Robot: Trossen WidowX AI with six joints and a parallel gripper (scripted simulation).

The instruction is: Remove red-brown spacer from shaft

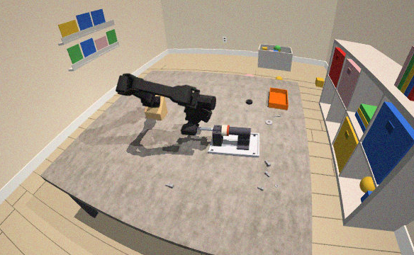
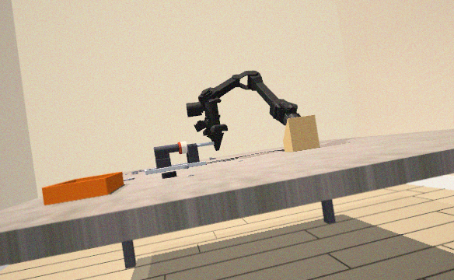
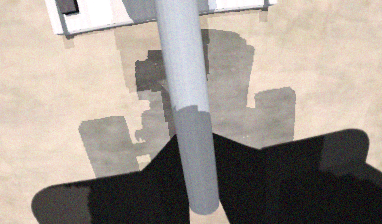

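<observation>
My gripper tip is 70 mm short of the shaft and 30 mm below it. Round my gripper tip: black disc 380 mm to the left, 240 mm ahead, 40 mm below; then red-brown spacer 150 mm ahead, 30 mm above; then orange tray 440 mm to the left, 430 mm ahead, 40 mm below.
</observation>
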